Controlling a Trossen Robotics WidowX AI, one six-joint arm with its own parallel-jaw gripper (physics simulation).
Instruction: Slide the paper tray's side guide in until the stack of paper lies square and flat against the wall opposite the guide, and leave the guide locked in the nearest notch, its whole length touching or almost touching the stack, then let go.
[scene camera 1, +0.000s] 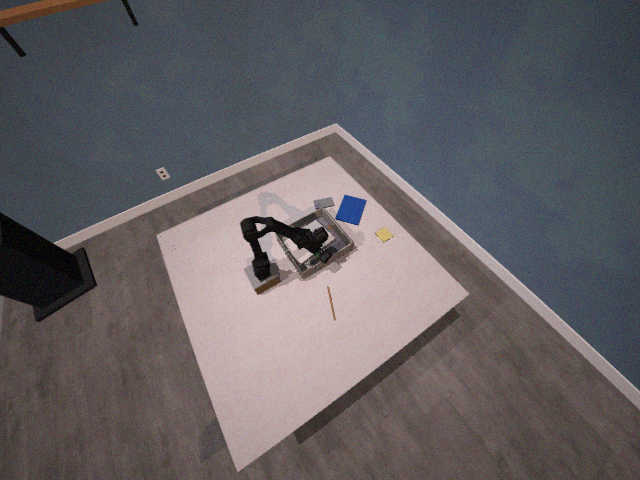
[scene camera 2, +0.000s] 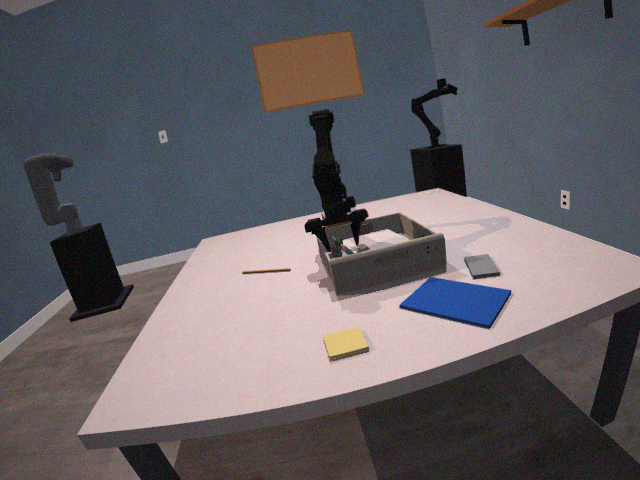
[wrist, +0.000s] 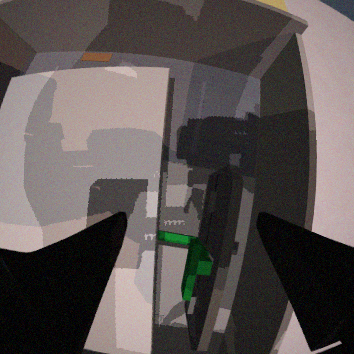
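Where they show: gripper, fingertip midpoint: (scene camera 1: 321, 251) (scene camera 2: 343, 248) (wrist: 192, 219); arm's base at its link origin: (scene camera 1: 262, 274).
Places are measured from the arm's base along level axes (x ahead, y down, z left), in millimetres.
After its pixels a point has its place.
Observation:
The grey paper tray (scene camera 1: 338, 227) {z -47, x 482, y -5 mm} (scene camera 2: 387, 266) {z -36, x 499, y 37 mm} (wrist: 285, 150) {z -153, x 365, y 22 mm} holds a white paper stack (scene camera 1: 302, 253) {z -19, x 239, y 43 mm} (scene camera 2: 382, 237) {z 59, x 270, y 42 mm} (wrist: 115, 110) {z -25, x 396, y 42 mm}. The dark side guide (scene camera 2: 334, 246) {z -97, x 248, y 36 mm} (wrist: 217, 215) {z -101, x 320, y 20 mm} stands upright in the tray, with a strip of tray floor between it and the stack in the wrist view. Its green part (scene camera 2: 339, 241) (wrist: 175, 237) reaches across to the stack's edge. My gripper (scene camera 2: 343, 248) {z -87, x 316, y 25 mm} (wrist: 192, 219) {z -87, x 316, y 25 mm} is open and empty. In the wrist view its fingers appear on either side of the guide, left over the stack, right over the tray's side wall. The wall opposite the guide is hidden in the wrist view.
A blue book (scene camera 1: 351, 209) {z 38, x 681, y 75 mm} (scene camera 2: 457, 301) {z 34, x 696, y 75 mm} and a grey block (scene camera 1: 324, 202) {z 195, x 591, y 73 mm} (scene camera 2: 481, 266) {z 187, x 598, y 73 mm} lie near the tray. A yellow pad (scene camera 1: 384, 234) {z -227, x 691, y 73 mm} (scene camera 2: 345, 343) {z -228, x 699, y 73 mm} and a brown stick (scene camera 1: 331, 303) {z -325, x 177, y 77 mm} (scene camera 2: 266, 271) {z -318, x 184, y 79 mm} lie on the white table (scene camera 1: 289, 351) {z -363, x -121, y 83 mm} (scene camera 2: 217, 351) {z -484, x 577, y 83 mm}.

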